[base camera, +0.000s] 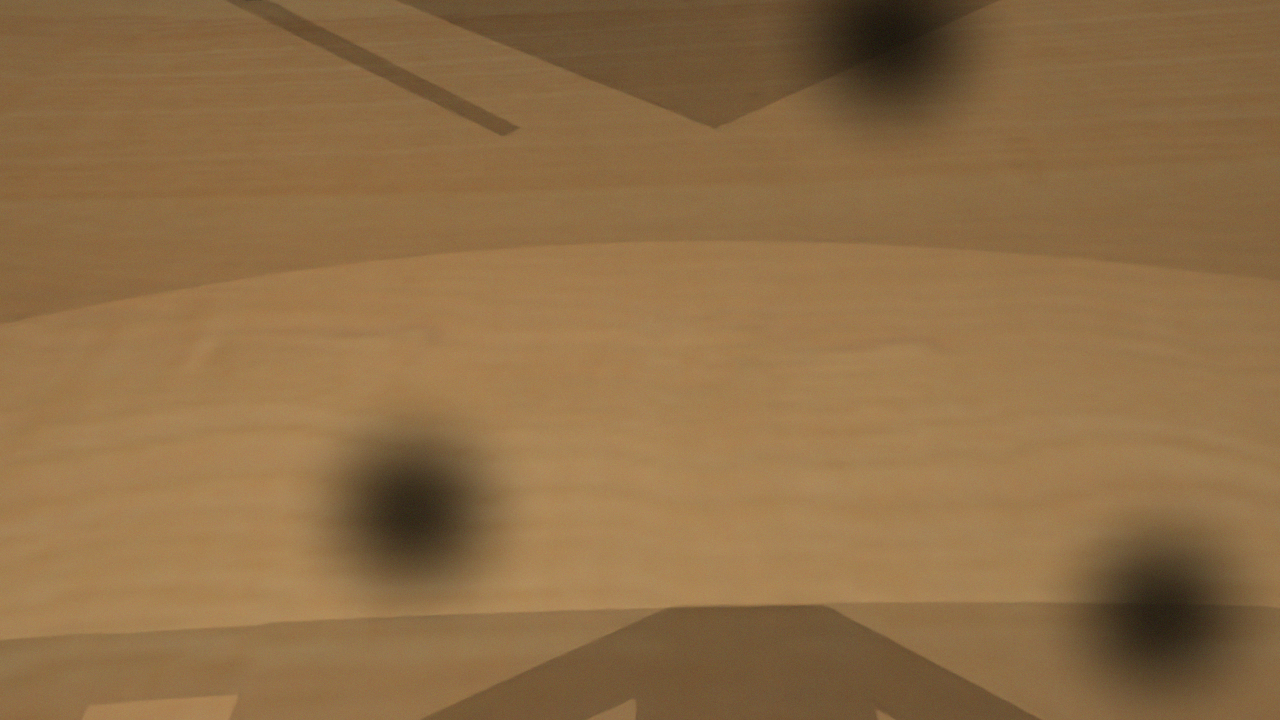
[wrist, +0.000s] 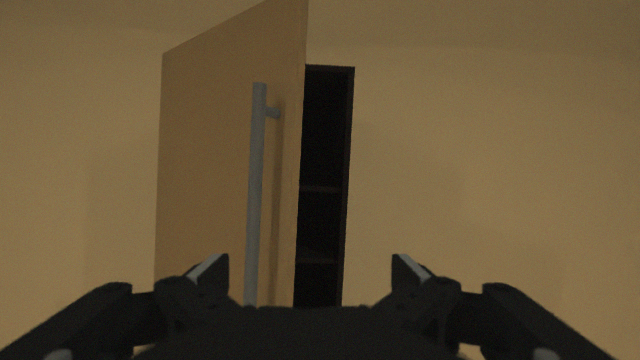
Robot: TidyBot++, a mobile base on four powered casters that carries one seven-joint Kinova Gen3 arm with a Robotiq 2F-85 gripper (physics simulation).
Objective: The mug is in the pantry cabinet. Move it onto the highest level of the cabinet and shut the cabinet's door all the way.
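Places are measured from the arm's base along level axes (x left, y back, z up), in metres.
Pixels of known places: gripper, between the fingertips: [wrist: 310, 272].
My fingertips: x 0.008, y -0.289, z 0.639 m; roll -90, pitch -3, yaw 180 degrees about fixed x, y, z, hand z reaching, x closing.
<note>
Ahead of a thing's pixels: the offset from my fingertips to its middle. "pt": to the spot under its first point. Level surfaces: height alone.
The pantry cabinet [wrist: 351, 150] stands in the wrist view with a dark interior; parts of its shelves @(pt dx -0.019, dy -0.725, dz -0.001 m) [wrist: 320, 189] show through a narrow gap. Its wooden door @(pt dx +0.236, dy -0.501, dz +0.087 m) [wrist: 210, 150] stands partly open and covers the left of the interior. A long grey vertical handle @(pt dx +0.095, dy -0.321, dz +0.017 m) [wrist: 255, 190] is on the door's outer face, near its right edge. My gripper [wrist: 310, 272] is open and empty, in front of the cabinet, with the handle and the gap seen between its fingertips. The mug does not show in either view.
A plain tan wall [wrist: 475, 150] extends on both sides of the cabinet. The base camera shows a wooden floor @(dz -1.036 m) [base camera: 671, 385] with angular shadows at the top and bottom and a thin dark diagonal strip at the upper left. Three blurred dark spots lie over that view.
</note>
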